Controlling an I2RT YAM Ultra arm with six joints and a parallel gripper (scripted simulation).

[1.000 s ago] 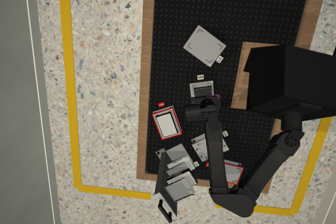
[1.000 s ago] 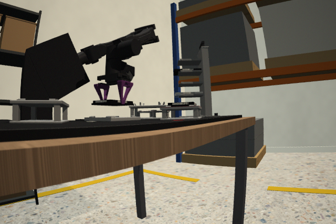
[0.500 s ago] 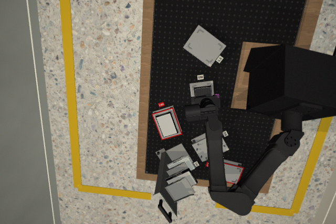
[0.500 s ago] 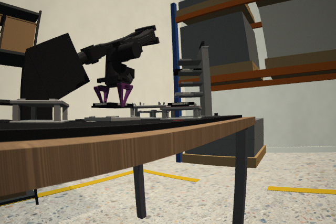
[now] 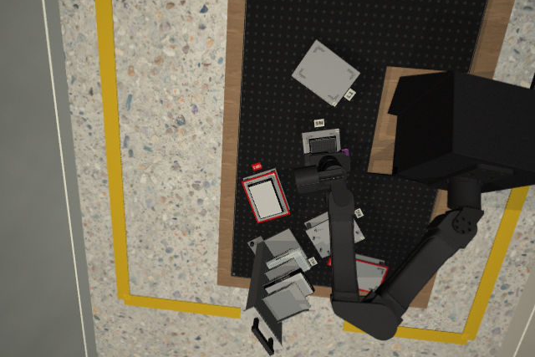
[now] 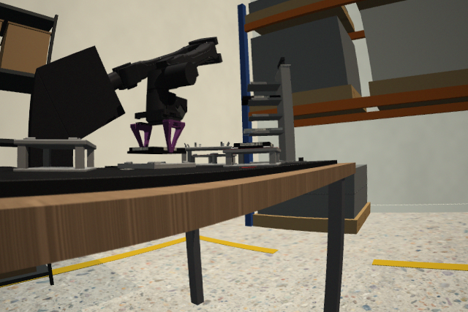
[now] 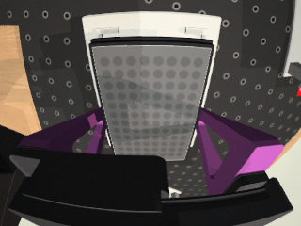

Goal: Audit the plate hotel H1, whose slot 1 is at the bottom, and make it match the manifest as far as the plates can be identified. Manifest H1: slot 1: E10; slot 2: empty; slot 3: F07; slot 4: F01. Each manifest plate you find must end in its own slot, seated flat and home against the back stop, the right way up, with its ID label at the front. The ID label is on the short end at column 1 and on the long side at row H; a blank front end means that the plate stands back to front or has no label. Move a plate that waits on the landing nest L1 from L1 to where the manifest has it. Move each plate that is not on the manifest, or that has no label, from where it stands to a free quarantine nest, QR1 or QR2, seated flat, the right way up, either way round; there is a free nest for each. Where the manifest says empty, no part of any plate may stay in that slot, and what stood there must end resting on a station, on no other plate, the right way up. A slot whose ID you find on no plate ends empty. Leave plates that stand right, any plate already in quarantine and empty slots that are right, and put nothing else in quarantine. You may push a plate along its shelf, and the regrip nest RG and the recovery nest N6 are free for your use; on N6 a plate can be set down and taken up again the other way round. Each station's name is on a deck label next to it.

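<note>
The recovery nest N6 lies 40 mm below my hand. From my hand the other things lie so: landing nest L1: 50 mm ahead, 250 mm to the right; regrip nest RG: 90 mm behind, 260 mm to the left, 10 mm above; quarantine nest QR1: 160 mm ahead, 180 mm to the left, 10 mm below.
</note>
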